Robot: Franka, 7 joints.
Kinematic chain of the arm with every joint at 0, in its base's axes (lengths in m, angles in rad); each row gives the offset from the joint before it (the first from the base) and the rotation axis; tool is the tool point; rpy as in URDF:
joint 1: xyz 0 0 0.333 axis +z
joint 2: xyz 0 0 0 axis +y
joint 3: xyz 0 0 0.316 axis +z
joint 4: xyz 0.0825 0 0 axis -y
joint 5: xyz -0.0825 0 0.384 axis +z
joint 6: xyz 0 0 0 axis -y
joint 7: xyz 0.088 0 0 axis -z
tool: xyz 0 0 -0.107 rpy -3.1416 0 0
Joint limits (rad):
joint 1: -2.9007..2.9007
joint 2: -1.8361..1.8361
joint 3: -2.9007..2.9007
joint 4: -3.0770..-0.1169
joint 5: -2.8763..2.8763
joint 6: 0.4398..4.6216
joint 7: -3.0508..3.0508
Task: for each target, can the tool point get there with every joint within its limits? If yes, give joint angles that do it. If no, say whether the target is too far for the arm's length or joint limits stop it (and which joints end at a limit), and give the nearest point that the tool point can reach.
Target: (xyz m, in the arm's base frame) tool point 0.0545 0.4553 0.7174
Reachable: yes | joints -0.3200 0.8402 2.3388 -1.8962 2.2403 3.0645 -1.3236
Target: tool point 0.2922 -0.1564 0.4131
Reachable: yes | joints -2.3352 0.4602 2.0034 -2.2695 -0.2098 0.8425 -0.2287
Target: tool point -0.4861 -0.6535 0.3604
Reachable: yes | joints 1.2401 -1.5096 1.9979 -0.6685 0.7865 3.4874 2.5832
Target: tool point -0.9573 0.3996 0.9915
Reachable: no: too far | nearest point -0.6684 0.2790 0.7928 | short by 0.371 m
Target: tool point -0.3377 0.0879 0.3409
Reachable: yes | joints -2.3835 -0.7693 -1.1782 -2.6571 0.2008 1.9017 2.2744
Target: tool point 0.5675 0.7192 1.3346
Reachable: no: too far | nearest point 0.3587 0.4545 0.9660 | short by 0.499 m
